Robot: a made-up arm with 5 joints. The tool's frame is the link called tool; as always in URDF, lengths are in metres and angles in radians.
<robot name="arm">
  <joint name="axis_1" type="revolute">
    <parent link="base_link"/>
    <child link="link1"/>
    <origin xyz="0 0 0.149"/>
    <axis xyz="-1 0 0"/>
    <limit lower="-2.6" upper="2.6"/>
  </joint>
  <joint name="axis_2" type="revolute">
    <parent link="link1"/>
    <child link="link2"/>
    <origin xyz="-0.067 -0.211 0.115"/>
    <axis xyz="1 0 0"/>
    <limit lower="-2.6" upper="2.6"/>
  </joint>
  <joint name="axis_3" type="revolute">
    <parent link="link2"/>
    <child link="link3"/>
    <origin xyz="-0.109 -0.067 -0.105"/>
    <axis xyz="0 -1 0"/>
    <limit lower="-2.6" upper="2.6"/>
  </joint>
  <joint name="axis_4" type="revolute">
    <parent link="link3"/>
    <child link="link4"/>
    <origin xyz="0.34 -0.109 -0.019"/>
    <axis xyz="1 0 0"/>
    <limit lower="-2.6" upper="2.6"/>
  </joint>
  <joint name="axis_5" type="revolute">
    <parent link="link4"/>
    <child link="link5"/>
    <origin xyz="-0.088 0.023 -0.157"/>
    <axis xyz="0 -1 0"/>
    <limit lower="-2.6" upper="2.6"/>
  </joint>
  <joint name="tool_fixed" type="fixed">
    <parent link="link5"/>
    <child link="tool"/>
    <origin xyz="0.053 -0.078 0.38"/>
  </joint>
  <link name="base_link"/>
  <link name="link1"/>
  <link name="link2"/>
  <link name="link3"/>
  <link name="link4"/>
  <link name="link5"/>
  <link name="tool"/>
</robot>
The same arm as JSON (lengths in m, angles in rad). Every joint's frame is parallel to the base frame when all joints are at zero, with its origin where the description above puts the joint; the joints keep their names.
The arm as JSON. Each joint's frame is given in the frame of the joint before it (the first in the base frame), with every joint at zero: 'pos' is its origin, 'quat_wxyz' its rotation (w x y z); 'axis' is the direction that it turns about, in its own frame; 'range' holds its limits. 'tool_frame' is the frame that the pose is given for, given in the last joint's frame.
{"length_unit": "m", "angle_unit": "rad", "joints": [{"joint": "axis_1", "pos": [0.0, 0.0, 0.149], "quat_wxyz": [1.0, 0.0, 0.0, 0.0], "axis": [-1.0, 0.0, 0.0], "range": [-2.6, 2.6]}, {"joint": "axis_2", "pos": [-0.067, -0.211, 0.115], "quat_wxyz": [1.0, 0.0, 0.0, 0.0], "axis": [1.0, 0.0, 0.0], "range": [-2.6, 2.6]}, {"joint": "axis_3", "pos": [-0.109, -0.067, -0.105], "quat_wxyz": [1.0, 0.0, 0.0, 0.0], "axis": [0.0, -1.0, 0.0], "range": [-2.6, 2.6]}, {"joint": "axis_4", "pos": [0.34, -0.109, -0.019], "quat_wxyz": [1.0, 0.0, 0.0, 0.0], "axis": [1.0, 0.0, 0.0], "range": [-2.6, 2.6]}, {"joint": "axis_5", "pos": [-0.088, 0.023, -0.157], "quat_wxyz": [1.0, 0.0, 0.0, 0.0], "axis": [0.0, -1.0, 0.0], "range": [-2.6, 2.6]}], "tool_frame": {"pos": [0.053, -0.078, 0.38], "quat_wxyz": [1.0, 0.0, 0.0, 0.0]}}
